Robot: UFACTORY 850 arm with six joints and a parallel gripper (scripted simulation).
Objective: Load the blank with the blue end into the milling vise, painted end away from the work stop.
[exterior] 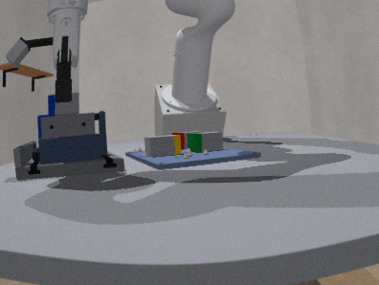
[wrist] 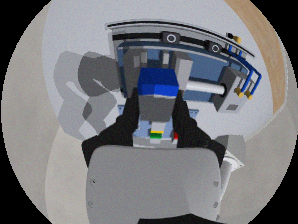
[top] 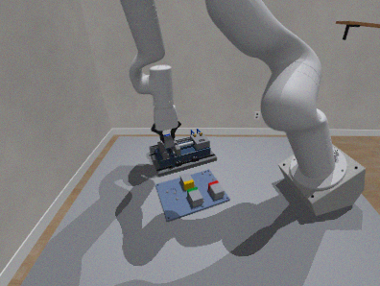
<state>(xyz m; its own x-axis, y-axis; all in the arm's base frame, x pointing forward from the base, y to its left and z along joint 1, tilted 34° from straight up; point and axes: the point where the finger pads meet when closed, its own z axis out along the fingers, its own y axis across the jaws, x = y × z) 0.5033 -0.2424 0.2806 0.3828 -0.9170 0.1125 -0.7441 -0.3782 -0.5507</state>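
My gripper is now 10 cm above the milling vise, 6 cm past it and 3 cm to the left of it. From my hand the other things lie so: green-ended blank 25 cm to the left, 14 cm behind, 11 cm below; yellow-ended blank 17 cm to the left, 11 cm below, 10 cm behind; plate 21 cm to the left, 14 cm below, 12 cm behind.
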